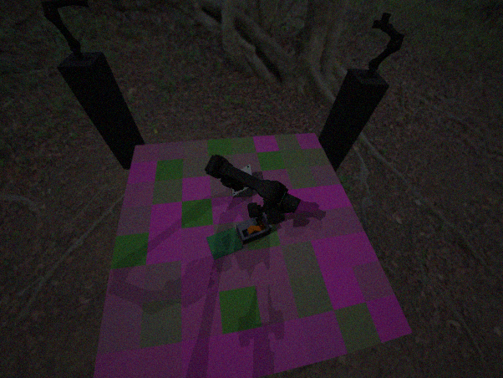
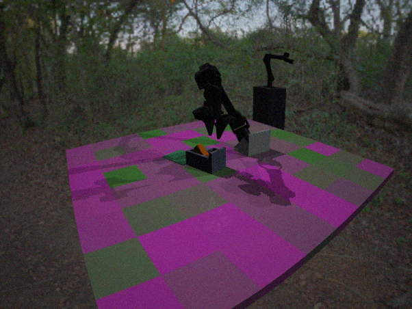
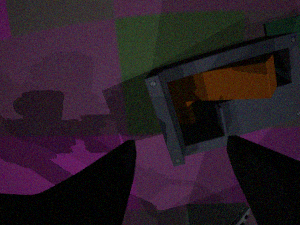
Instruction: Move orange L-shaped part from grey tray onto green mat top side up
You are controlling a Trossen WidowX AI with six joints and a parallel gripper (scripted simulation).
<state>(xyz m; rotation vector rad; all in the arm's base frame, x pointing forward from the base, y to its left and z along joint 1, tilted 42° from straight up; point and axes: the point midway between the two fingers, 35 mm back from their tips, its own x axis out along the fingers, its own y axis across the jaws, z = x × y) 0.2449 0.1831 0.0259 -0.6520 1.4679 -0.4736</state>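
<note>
Right now the orange L-shaped part is 100 mm below my gripper tip, 40 mm to the right of it and 10 mm ahead of it. The rest, counted from my gripper tip: green mat: 200 mm to the right, 160 mm below, 60 mm ahead.
</note>
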